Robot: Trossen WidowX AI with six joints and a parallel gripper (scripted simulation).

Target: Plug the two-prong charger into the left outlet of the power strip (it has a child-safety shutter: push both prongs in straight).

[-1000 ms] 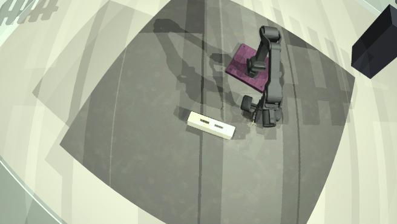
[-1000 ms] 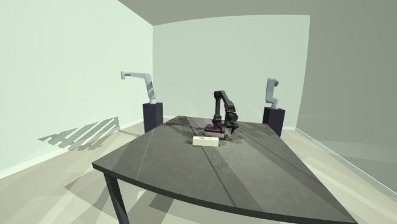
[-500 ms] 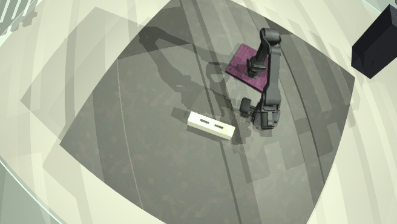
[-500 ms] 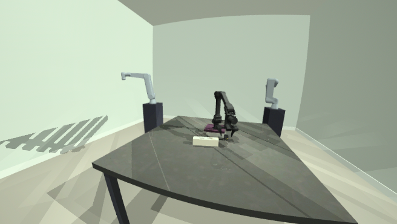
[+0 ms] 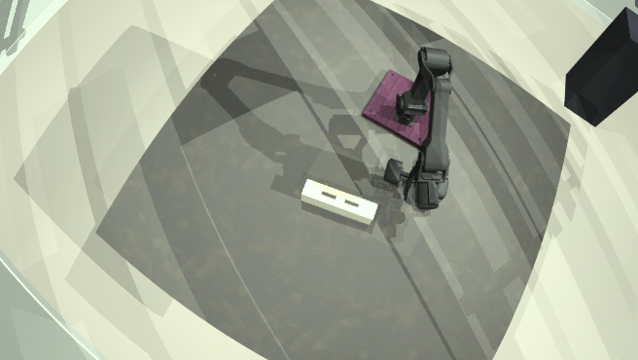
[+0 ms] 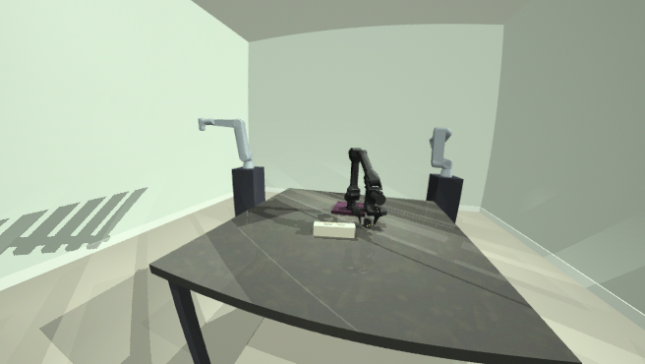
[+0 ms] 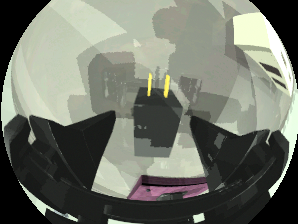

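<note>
Now: gripper tip 20 mm short of the dark charger and 10 mm below it.
</note>
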